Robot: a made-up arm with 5 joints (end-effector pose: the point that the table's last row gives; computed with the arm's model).
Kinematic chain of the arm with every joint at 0, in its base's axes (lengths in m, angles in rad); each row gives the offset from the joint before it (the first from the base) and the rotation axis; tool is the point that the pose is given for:
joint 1: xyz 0 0 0.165 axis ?
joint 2: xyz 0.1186 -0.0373 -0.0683 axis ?
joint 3: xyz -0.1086 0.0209 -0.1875 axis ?
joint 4: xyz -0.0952 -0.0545 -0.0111 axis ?
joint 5: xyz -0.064 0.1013 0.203 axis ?
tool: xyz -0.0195 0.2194 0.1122
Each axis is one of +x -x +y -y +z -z.
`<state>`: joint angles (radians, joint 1 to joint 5).
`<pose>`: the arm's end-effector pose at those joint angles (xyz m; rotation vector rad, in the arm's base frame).
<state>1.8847 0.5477 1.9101 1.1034 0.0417</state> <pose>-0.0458 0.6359 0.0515 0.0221 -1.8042 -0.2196</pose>
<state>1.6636 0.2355 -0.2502 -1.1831 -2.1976</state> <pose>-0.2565 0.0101 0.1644 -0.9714 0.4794 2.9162</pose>
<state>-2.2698 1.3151 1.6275 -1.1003 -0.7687</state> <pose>-0.0703 0.1957 0.3385 -1.2248 1.2408 1.4433</pose>
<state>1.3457 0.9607 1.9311 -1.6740 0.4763</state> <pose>0.2224 -0.2269 0.2238 0.7157 -0.0985 2.1300</pose>
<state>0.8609 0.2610 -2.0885 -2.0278 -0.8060</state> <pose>-0.2231 0.4167 0.3599 -0.5477 1.2664 2.2428</pose>
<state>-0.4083 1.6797 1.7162 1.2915 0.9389</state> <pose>0.5880 -0.2960 -0.1656 -2.0853 -1.8295 -0.2687</pose>
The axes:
joint 1: +x
joint 2: -y
joint 3: +z
joint 4: -x
joint 5: +y

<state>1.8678 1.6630 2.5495 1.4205 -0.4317</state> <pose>0.5955 0.2139 -0.1663 -1.9136 -1.9142 -0.3284</pose>
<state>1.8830 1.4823 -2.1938 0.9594 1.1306</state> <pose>0.4434 -0.0605 -0.0297 -2.1197 -1.4037 -0.0760</pose>
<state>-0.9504 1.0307 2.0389 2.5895 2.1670</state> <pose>0.6169 -0.1438 0.0069 -1.1402 -1.9723 -0.4374</pose>
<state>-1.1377 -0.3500 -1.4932 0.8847 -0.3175</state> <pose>0.2730 -0.2644 -0.2056 -2.0690 -0.0079 -1.5079</pose>
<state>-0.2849 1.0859 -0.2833 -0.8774 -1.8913</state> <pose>-0.1704 -0.0001 -0.1571 1.0023 -2.8099 -0.4597</pose>
